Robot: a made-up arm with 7 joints. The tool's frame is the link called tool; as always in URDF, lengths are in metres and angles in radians. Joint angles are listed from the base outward.
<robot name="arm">
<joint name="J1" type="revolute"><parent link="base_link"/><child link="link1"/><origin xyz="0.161 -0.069 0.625"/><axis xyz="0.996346 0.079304 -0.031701"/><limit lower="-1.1" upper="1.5"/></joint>
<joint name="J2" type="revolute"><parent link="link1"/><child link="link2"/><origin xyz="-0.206 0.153 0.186"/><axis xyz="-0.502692 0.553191 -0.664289"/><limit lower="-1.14" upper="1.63"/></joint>
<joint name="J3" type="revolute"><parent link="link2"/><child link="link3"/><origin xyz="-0.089 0.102 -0.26"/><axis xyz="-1 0 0"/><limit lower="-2.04" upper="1.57"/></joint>
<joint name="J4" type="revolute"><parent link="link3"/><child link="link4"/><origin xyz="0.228 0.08 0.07"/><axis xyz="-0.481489 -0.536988 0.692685"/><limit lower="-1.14" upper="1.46"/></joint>
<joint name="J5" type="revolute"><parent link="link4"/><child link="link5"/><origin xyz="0.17 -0.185 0.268"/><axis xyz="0 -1 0"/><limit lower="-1.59" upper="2.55"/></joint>
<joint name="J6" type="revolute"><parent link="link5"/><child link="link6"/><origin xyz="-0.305 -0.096 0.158"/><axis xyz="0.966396 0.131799 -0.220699"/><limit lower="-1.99" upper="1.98"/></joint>
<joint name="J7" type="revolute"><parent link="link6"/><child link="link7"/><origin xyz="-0.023 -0.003 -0.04"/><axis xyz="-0.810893 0.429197 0.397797"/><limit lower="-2.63" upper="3"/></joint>
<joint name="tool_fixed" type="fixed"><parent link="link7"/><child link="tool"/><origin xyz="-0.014 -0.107 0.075" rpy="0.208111 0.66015 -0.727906"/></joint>
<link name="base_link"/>
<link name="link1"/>
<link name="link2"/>
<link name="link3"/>
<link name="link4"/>
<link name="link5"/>
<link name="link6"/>
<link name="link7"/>
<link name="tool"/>
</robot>
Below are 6 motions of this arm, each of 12 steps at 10 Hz.
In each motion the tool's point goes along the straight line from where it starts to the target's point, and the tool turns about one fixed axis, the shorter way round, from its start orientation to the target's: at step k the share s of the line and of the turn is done. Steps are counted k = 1, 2, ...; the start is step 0. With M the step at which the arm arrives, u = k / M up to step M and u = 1 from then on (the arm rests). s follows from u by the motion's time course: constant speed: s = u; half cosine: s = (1 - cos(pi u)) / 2; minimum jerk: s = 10 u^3 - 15 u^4 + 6 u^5.
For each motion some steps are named. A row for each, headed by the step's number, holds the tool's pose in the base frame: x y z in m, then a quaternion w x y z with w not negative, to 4 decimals.
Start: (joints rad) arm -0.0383 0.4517 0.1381 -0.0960 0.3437 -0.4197 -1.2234
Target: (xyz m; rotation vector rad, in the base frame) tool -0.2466 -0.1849 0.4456 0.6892 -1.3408 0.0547
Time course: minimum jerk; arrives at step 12
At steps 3, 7, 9, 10, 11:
3: -0.1766 -0.0462 0.8963 0.8119 0.4333 -0.1506 -0.3611
7: -0.2195 -0.1313 0.6199 0.7982 0.3773 -0.4508 -0.1319
9: -0.2385 -0.1689 0.4976 0.7542 0.3342 -0.5648 -0.0222
10: -0.2438 -0.1794 0.4634 0.7379 0.3204 -0.5939 0.0087
11: -0.2462 -0.1841 0.4482 0.7301 0.3139 -0.6065 0.0225

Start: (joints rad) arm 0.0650 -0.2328 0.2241 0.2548 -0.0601 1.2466 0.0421
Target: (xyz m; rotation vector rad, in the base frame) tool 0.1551 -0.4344 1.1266 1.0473 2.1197 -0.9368
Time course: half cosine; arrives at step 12
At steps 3, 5, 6, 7, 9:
3: -0.0719 -0.0843 1.0587 0.6283 0.5371 0.5303 -0.1884
5: -0.0123 -0.1762 1.0765 0.5521 0.5105 0.6151 -0.2373
6: 0.0221 -0.2293 1.0868 0.5039 0.4913 0.6596 -0.2639
7: 0.0565 -0.2824 1.0971 0.4530 0.4695 0.7006 -0.2890
9: 0.1161 -0.3743 1.1149 0.3593 0.4258 0.7626 -0.3288

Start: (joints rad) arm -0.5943 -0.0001 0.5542 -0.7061 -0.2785 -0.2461 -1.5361
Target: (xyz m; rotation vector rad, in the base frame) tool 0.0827 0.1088 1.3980 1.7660 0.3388 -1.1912
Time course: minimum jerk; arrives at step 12
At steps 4, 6, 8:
4: -0.1173 0.3004 0.9925 0.6287 0.5284 -0.1458 -0.5515
6: -0.0439 0.2301 1.1414 0.5812 0.6101 -0.0417 -0.5368
8: 0.0296 0.1597 1.2903 0.5220 0.6796 0.0632 -0.5115

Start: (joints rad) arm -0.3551 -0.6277 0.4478 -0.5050 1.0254 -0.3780 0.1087
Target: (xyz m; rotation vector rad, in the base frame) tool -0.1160 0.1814 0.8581 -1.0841 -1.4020 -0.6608
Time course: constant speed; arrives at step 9
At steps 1, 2, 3, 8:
1: -0.1595 0.0576 0.7063 0.8689 0.0440 -0.4152 -0.2659
2: -0.1541 0.0731 0.7253 0.8501 -0.0229 -0.4491 -0.2741
3: -0.1486 0.0885 0.7442 0.8262 -0.0896 -0.4803 -0.2806
8: -0.1214 0.1659 0.8391 0.6358 -0.4072 -0.5895 -0.2872

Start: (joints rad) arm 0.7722 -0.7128 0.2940 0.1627 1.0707 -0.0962 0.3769
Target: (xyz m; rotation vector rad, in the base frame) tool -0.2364 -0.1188 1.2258 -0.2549 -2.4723 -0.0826
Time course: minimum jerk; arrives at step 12
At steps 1, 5, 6, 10, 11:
1: 0.0135 -0.1415 0.7830 0.6990 0.5827 -0.3623 -0.2015
5: -0.0723 -0.1337 0.9350 0.6402 0.3863 -0.6446 -0.1598
6: -0.1108 -0.1302 1.0033 0.5872 0.2808 -0.7472 -0.1342
10: -0.2275 -0.1196 1.2100 0.3442 -0.0699 -0.9355 -0.0394
11: -0.2351 -0.1189 1.2235 0.3249 -0.0932 -0.9406 -0.0326

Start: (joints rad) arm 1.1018 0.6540 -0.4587 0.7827 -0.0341 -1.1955 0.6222
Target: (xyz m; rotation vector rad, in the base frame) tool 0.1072 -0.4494 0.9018 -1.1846 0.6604 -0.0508
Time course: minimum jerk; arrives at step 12
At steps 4, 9, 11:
4: -0.0428 -0.4756 0.9383 0.9004 -0.3072 0.1646 -0.2605
9: 0.0875 -0.4528 0.9066 0.8016 -0.5203 0.2892 -0.0555
11: 0.1062 -0.4496 0.9020 0.7796 -0.5466 0.3047 -0.0251

